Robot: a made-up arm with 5 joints.
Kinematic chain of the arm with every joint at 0, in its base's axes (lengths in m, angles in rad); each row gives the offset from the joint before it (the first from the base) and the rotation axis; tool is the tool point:
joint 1: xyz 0 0 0.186 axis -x
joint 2: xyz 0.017 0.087 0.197 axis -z
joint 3: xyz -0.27 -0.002 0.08 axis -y
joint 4: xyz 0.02 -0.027 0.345 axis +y
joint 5: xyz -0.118 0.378 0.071 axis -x
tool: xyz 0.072 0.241 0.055
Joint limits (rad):
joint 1: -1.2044..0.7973
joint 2: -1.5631..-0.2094
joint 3: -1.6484..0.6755
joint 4: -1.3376..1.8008
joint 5: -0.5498..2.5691
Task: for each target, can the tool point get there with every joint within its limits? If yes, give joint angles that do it. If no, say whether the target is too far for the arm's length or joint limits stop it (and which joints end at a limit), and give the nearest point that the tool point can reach.
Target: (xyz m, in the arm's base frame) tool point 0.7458 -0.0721 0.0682
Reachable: no: joint limits stop it (at a limit: joint 1, joint 2, joint 3, joint 4, joint 5) | nearest point 0.1254 -0.1922 0.5706 | short by 0.807 m
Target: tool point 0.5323 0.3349 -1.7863
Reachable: no: too far | nearest point 0.0958 0.4574 -0.2636 | short by 1.589 m
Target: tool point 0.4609 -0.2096 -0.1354
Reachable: no: joint limits stop it (at a limit: joint 1, joint 2, joint 3, joint 5) | nearest point -0.1628 -0.5498 -0.0090 | short by 0.722 m
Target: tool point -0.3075 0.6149 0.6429
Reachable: yes | joints 0.3937 -0.4774 -0.6947 1.4505 1.5016
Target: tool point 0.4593 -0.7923 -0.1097
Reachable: no: joint limits stop it (at a limit: joint 1, joint 2, joint 4, joint 5) | nearest point -0.1636 -0.7035 -0.0640 | short by 0.631 m
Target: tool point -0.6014 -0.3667 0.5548
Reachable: yes | joints -0.8704 -0.9549 0.1132 0.5669 1.2325
